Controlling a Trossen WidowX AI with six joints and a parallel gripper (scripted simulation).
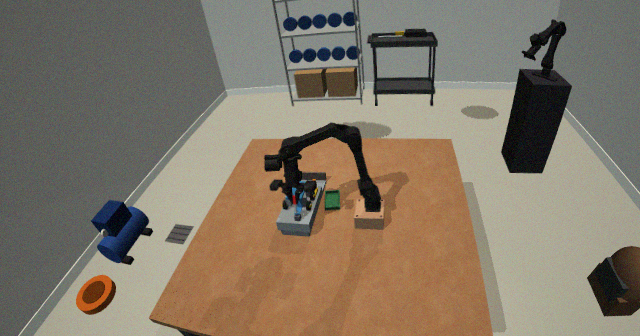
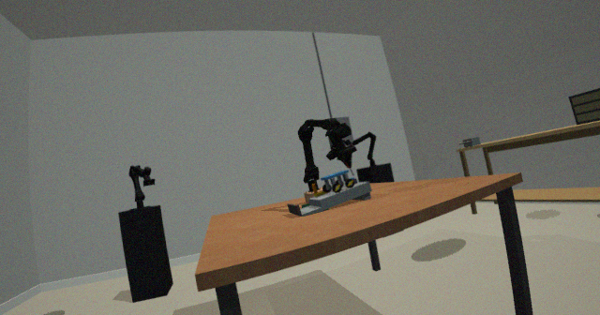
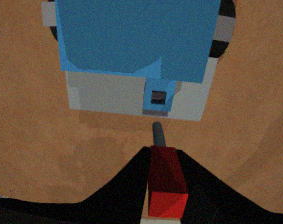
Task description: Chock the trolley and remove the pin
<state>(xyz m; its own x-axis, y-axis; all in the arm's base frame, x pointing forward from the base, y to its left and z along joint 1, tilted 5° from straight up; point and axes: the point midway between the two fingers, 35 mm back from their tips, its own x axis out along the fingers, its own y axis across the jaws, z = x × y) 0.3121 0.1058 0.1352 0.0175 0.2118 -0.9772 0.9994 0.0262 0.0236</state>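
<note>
Right now the green tray is 110 mm behind my gripper tip, 190 mm to the right of it and 180 mm below it. The rest, counted from my gripper tip: blue trolley (20 mm ahead, 100 mm to the right, 60 mm below); then ramp (20 mm ahead, 100 mm to the right, 130 mm below); then red-headed stop pin (right at my gripper tip).
</note>
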